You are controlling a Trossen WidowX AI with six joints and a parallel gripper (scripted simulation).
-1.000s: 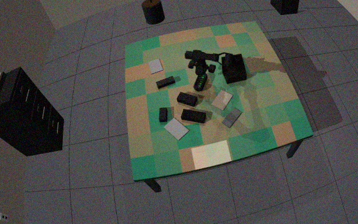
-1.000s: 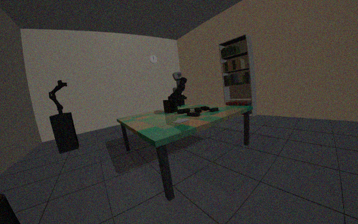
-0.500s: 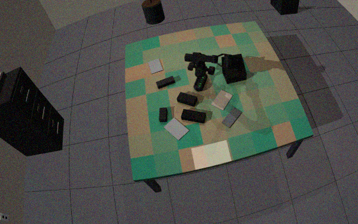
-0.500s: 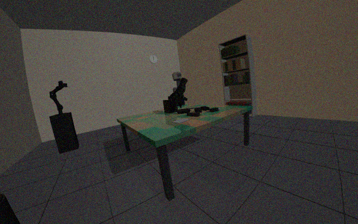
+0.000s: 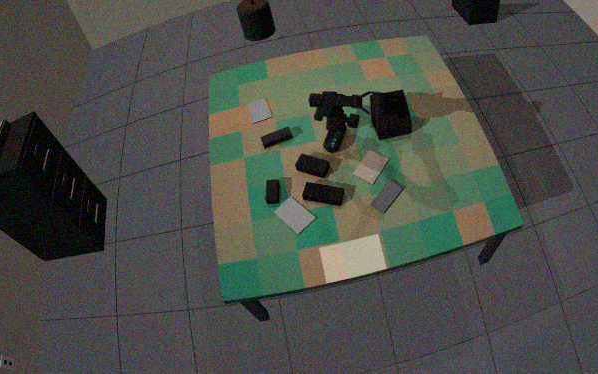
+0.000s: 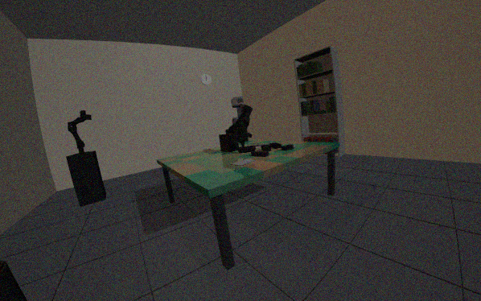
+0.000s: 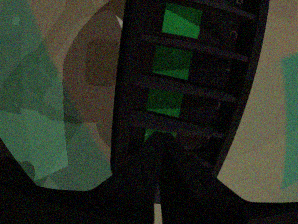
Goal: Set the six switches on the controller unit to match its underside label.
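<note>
The module is 15 cm ahead of my gripper tip, 13 cm to the left of it and 2 cm below it.
</note>
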